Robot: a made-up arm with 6 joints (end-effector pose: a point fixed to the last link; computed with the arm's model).
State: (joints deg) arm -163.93 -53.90 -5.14 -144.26 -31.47 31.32
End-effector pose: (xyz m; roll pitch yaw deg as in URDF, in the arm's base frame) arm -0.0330 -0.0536 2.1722 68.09 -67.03 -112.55
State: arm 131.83 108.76 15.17 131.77 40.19 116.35
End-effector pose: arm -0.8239 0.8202 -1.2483 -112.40 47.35 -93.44
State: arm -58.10 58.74 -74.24 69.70 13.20 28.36
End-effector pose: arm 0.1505 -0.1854 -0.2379 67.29 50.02 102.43
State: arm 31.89 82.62 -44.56 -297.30 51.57 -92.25
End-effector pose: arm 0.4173 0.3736 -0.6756 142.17 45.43 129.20
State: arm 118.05 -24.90 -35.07 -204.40 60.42 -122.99
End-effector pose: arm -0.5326 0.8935 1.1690 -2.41 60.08 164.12
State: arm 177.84 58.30 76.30 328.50 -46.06 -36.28
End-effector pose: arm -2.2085 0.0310 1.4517 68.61 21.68 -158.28
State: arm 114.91 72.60 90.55 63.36 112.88 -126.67
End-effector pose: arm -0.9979 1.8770 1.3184 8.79 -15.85 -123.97
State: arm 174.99 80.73 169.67 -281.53 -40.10 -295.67
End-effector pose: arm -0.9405 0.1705 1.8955 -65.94 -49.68 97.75
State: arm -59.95 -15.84 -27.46 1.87 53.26 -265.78
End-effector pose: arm 0.6237 -1.0709 1.4041 -96.67 -41.61 -57.95
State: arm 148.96 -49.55 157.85 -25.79 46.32 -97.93
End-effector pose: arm 1.4066 -0.7955 0.1587 -21.65 63.63 14.07
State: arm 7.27 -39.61 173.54 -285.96 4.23 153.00
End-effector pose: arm -1.4741 -0.1781 0.2291 -49.77 34.22 -177.65
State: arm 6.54 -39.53 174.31 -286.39 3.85 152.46
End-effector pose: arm -1.4641 -0.1588 0.2178 -48.61 34.84 -177.96
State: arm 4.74 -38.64 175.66 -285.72 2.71 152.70
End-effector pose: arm -1.4494 -0.1138 0.2199 -48.79 34.99 -178.44
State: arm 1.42 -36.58 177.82 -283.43 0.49 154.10
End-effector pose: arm -1.4249 -0.0342 0.2408 -51.00 34.51 -179.16
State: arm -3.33 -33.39 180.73 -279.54 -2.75 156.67
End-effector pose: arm -1.3840 0.0739 0.2782 -55.31 33.62 179.93
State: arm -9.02 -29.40 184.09 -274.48 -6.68 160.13
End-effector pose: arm -1.3235 0.1938 0.3254 -61.32 32.72 178.90
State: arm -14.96 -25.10 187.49 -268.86 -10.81 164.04
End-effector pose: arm -1.2476 0.3064 0.3745 -68.31 32.15 177.84
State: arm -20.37 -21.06 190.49 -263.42 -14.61 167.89
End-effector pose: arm -1.1688 0.3968 0.4184 -75.35 32.07 176.83
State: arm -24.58 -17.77 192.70 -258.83 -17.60 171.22
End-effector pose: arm -1.1027 0.4591 0.4544 -81.61 32.27 175.96
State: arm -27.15 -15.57 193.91 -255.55 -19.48 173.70
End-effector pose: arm -1.0615 0.4939 0.4813 -86.46 32.44 175.35
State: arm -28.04 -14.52 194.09 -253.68 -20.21 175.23
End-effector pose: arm -1.0492 0.5066 0.5008 -89.71 32.32 175.06
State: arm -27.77 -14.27 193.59 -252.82 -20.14 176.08
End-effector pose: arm -1.0573 0.5050 0.5155 -91.78 31.91 175.03
